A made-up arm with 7 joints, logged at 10 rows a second.
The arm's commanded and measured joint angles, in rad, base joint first. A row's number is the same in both.
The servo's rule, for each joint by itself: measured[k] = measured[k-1] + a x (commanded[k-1-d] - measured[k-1]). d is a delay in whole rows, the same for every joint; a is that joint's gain. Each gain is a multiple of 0.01, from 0.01 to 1. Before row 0 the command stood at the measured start. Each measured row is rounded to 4 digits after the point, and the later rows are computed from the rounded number. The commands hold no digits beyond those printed.
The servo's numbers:
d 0
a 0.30 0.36 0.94 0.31 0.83 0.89 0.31
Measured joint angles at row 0:
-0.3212 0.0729 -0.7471 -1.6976 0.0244 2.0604 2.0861
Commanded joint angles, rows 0 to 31:
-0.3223 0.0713 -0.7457 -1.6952 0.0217 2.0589 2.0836
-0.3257 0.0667 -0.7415 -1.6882 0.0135 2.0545 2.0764
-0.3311 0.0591 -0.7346 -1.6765 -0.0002 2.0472 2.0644
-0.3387 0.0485 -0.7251 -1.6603 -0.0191 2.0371 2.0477
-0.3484 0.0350 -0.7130 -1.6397 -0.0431 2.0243 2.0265
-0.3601 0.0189 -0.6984 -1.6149 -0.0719 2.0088 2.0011
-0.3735 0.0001 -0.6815 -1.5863 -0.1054 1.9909 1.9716
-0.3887 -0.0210 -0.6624 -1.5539 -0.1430 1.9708 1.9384
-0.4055 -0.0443 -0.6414 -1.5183 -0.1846 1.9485 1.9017
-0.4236 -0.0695 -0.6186 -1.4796 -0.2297 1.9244 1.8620
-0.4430 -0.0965 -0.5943 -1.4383 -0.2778 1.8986 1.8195
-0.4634 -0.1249 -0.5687 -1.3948 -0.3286 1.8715 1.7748
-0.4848 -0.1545 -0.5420 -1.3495 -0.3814 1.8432 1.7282
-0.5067 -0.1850 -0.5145 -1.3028 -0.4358 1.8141 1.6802
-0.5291 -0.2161 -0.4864 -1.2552 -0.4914 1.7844 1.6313
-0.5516 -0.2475 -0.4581 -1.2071 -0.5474 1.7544 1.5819
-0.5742 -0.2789 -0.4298 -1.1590 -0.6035 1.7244 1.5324
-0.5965 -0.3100 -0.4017 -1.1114 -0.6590 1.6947 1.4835
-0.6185 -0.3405 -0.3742 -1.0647 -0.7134 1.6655 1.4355
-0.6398 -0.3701 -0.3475 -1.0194 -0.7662 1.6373 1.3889
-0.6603 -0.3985 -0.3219 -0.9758 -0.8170 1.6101 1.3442
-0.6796 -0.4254 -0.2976 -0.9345 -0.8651 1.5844 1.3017
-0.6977 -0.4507 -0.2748 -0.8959 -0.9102 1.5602 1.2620
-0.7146 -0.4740 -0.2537 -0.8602 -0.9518 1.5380 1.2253
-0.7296 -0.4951 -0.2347 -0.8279 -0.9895 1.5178 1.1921
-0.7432 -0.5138 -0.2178 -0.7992 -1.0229 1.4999 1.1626
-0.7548 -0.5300 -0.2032 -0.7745 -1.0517 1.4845 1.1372
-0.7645 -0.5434 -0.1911 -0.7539 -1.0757 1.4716 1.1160
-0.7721 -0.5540 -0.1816 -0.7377 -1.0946 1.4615 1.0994
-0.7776 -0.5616 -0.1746 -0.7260 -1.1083 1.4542 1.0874
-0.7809 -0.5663 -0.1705 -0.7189 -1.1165 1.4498 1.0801
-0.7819 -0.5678 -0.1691 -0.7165 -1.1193 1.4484 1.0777
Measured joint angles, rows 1 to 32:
-0.3215 0.0723 -0.7458 -1.6969 0.0222 2.0591 2.0853
-0.3228 0.0703 -0.7418 -1.6942 0.0150 2.0550 2.0825
-0.3253 0.0663 -0.7350 -1.6887 0.0024 2.0481 2.0769
-0.3293 0.0599 -0.7257 -1.6799 -0.0154 2.0383 2.0678
-0.3350 0.0509 -0.7138 -1.6674 -0.0384 2.0258 2.0550
-0.3425 0.0394 -0.6993 -1.6511 -0.0662 2.0107 2.0383
-0.3518 0.0253 -0.6826 -1.6310 -0.0987 1.9931 2.0176
-0.3629 0.0086 -0.6636 -1.6071 -0.1355 1.9733 1.9930
-0.3757 -0.0104 -0.6427 -1.5796 -0.1763 1.9512 1.9647
-0.3901 -0.0317 -0.6200 -1.5486 -0.2206 1.9273 1.9329
-0.4060 -0.0550 -0.5958 -1.5144 -0.2681 1.9018 1.8977
-0.4232 -0.0802 -0.5703 -1.4773 -0.3183 1.8748 1.8596
-0.4417 -0.1069 -0.5437 -1.4377 -0.3707 1.8467 1.8189
-0.4612 -0.1350 -0.5163 -1.3959 -0.4247 1.8177 1.7759
-0.4816 -0.1642 -0.4882 -1.3523 -0.4801 1.7881 1.7311
-0.5026 -0.1942 -0.4599 -1.3073 -0.5360 1.7581 1.6848
-0.5241 -0.2247 -0.4316 -1.2613 -0.5920 1.7281 1.6376
-0.5458 -0.2554 -0.4035 -1.2148 -0.6476 1.6984 1.5898
-0.5676 -0.2860 -0.3760 -1.1683 -0.7022 1.6691 1.5420
-0.5893 -0.3163 -0.3492 -1.1221 -0.7553 1.6408 1.4945
-0.6106 -0.3459 -0.3235 -1.0767 -0.8065 1.6135 1.4479
-0.6313 -0.3745 -0.2992 -1.0326 -0.8551 1.5876 1.4026
-0.6512 -0.4019 -0.2763 -0.9902 -0.9008 1.5632 1.3590
-0.6702 -0.4279 -0.2551 -0.9499 -0.9431 1.5408 1.3176
-0.6880 -0.4521 -0.2359 -0.9121 -0.9816 1.5203 1.2787
-0.7046 -0.4743 -0.2189 -0.8771 -1.0159 1.5021 1.2427
-0.7197 -0.4944 -0.2041 -0.8453 -1.0456 1.4864 1.2100
-0.7331 -0.5120 -0.1919 -0.8170 -1.0706 1.4732 1.1809
-0.7448 -0.5271 -0.1822 -0.7924 -1.0905 1.4628 1.1556
-0.7546 -0.5395 -0.1751 -0.7718 -1.1053 1.4551 1.1345
-0.7625 -0.5491 -0.1708 -0.7554 -1.1146 1.4504 1.1176
-0.7683 -0.5558 -0.1692 -0.7433 -1.1185 1.4486 1.1052

